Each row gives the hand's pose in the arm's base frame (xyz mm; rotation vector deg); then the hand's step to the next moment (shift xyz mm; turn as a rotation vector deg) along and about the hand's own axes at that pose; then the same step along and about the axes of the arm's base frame.
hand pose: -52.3 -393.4 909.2 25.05 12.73 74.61
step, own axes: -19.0 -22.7 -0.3 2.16 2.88 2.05
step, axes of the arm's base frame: 14.9 -22.7 -11.7 -1.16 2.27 3.27
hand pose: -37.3 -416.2 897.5 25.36 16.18 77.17
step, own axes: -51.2 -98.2 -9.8 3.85 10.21 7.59
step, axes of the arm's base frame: 70.7 -64.1 -57.0 -4.74 4.28 11.66
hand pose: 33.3 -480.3 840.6 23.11 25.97 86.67
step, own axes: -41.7 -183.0 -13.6 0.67 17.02 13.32
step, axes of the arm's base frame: 148.9 -46.2 -105.4 -7.59 1.41 20.20
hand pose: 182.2 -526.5 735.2 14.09 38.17 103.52
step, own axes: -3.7 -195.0 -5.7 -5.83 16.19 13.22
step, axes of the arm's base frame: 156.1 34.1 -111.9 -4.75 -4.48 20.69
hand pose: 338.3 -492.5 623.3 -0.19 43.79 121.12
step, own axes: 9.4 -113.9 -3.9 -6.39 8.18 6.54
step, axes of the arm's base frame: 76.7 54.8 -64.8 -0.28 -4.86 11.26
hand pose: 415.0 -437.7 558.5 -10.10 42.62 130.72
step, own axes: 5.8 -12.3 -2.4 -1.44 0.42 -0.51
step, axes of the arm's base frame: 3.9 9.2 -9.6 0.73 -1.39 0.25
